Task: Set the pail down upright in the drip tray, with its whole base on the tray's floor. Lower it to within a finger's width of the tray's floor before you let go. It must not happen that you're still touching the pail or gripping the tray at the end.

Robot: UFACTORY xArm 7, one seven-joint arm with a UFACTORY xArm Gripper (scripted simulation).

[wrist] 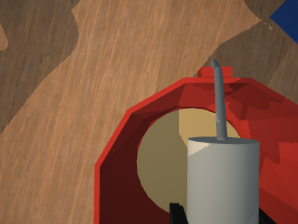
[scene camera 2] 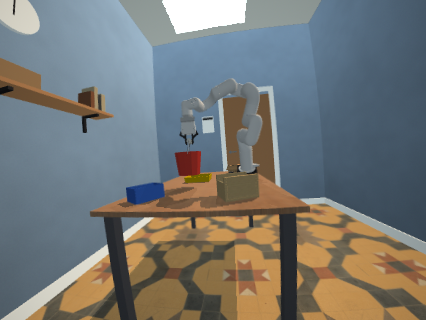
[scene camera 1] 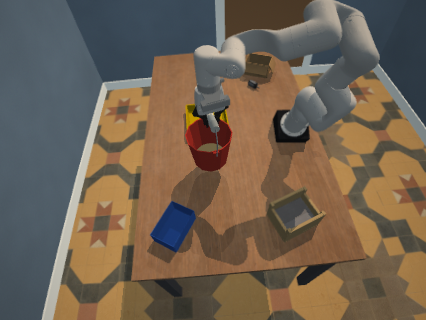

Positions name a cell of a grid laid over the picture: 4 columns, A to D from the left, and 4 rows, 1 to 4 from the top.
A red pail (scene camera 1: B2) is 1.17 m from the lens. A wooden box (scene camera 1: C3): 1.09 m from the lens.
